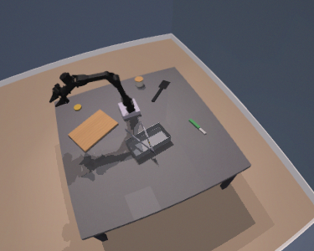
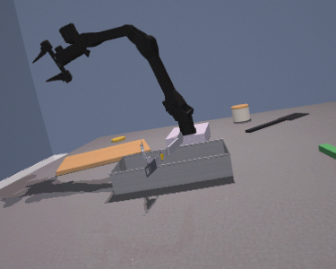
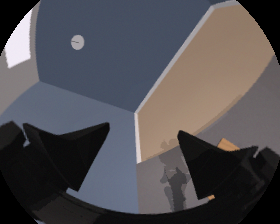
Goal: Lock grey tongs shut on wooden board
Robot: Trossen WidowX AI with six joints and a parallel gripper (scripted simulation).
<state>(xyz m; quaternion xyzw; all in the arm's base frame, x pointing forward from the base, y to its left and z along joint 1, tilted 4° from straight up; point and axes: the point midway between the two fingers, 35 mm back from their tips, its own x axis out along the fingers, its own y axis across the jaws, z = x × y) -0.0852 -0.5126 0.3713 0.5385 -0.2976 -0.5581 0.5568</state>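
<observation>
Right now my gripper tip is 390 mm short of the grey roasting tin, 510 mm to the right of it and 370 mm above it. Round my gripper tip: wooden board: 30 mm ahead, 200 mm to the left, 390 mm below; then yellow disc: 290 mm behind, 180 mm to the left, 390 mm below; then capped cup: 220 mm behind, 810 mm to the left, 360 mm below.
</observation>
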